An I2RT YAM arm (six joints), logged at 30 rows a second.
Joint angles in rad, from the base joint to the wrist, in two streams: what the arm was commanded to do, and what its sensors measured. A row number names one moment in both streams.
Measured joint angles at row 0:
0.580, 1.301, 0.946, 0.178, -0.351, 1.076
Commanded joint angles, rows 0 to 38:
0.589, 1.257, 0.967, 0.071, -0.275, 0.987
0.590, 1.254, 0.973, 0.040, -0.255, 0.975
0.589, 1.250, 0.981, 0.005, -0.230, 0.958
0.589, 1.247, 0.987, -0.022, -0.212, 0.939
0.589, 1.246, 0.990, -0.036, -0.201, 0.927
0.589, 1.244, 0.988, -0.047, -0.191, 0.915
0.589, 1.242, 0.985, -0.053, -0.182, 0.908
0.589, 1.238, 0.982, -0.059, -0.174, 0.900
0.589, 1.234, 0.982, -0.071, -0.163, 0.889
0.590, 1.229, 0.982, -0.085, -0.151, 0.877
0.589, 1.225, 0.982, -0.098, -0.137, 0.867
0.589, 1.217, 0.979, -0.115, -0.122, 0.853
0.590, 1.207, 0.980, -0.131, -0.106, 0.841
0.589, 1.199, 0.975, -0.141, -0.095, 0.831
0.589, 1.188, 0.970, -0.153, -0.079, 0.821
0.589, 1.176, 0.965, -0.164, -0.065, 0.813
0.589, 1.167, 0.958, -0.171, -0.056, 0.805
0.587, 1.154, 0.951, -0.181, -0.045, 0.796
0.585, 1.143, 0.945, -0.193, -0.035, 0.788
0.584, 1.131, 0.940, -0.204, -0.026, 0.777
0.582, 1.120, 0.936, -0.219, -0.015, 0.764
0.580, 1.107, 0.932, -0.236, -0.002, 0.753
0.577, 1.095, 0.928, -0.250, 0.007, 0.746
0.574, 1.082, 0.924, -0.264, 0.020, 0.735
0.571, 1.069, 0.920, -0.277, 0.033, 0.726
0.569, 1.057, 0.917, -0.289, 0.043, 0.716
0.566, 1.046, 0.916, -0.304, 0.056, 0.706
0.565, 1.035, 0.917, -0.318, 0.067, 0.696
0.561, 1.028, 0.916, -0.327, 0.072, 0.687
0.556, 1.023, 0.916, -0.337, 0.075, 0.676
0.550, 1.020, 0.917, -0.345, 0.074, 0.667
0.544, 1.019, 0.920, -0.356, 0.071, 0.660
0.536, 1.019, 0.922, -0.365, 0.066, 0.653
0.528, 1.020, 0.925, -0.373, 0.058, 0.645
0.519, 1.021, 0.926, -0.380, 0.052, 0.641
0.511, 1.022, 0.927, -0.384, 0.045, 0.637
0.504, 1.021, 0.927, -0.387, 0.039, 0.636
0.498, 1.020, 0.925, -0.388, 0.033, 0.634
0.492, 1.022, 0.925, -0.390, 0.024, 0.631
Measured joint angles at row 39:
0.509, 1.026, 0.929, -0.350, 0.037, 0.664
